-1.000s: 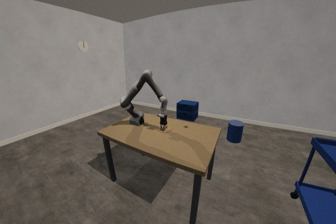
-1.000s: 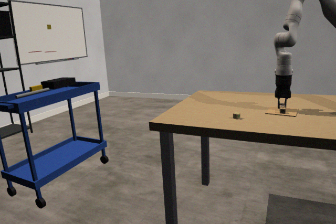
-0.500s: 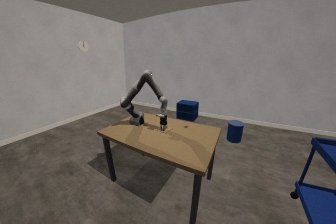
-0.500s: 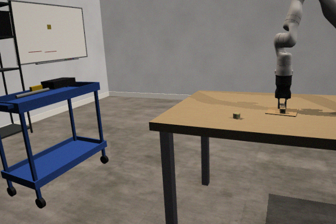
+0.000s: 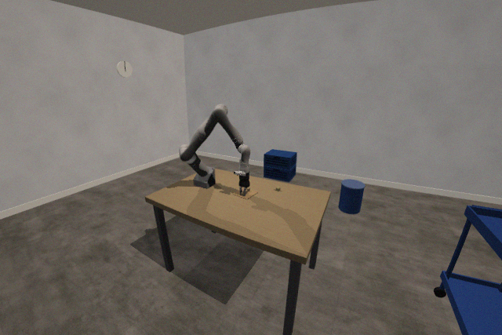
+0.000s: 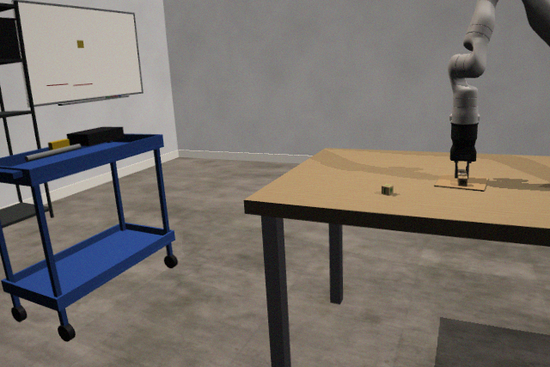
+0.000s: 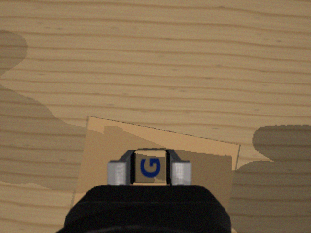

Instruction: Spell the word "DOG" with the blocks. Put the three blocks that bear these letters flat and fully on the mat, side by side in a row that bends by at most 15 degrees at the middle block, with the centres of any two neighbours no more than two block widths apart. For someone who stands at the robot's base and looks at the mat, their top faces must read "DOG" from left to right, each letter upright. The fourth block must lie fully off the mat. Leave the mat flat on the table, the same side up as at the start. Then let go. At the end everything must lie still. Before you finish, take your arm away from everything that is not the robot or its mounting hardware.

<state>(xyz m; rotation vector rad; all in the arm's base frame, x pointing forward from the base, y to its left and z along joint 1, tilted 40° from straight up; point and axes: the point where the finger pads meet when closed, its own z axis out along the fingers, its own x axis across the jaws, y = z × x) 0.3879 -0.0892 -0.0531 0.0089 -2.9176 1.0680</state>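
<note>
My hand is 4 cm to the right of the tan mat and 2 cm above it.
</note>
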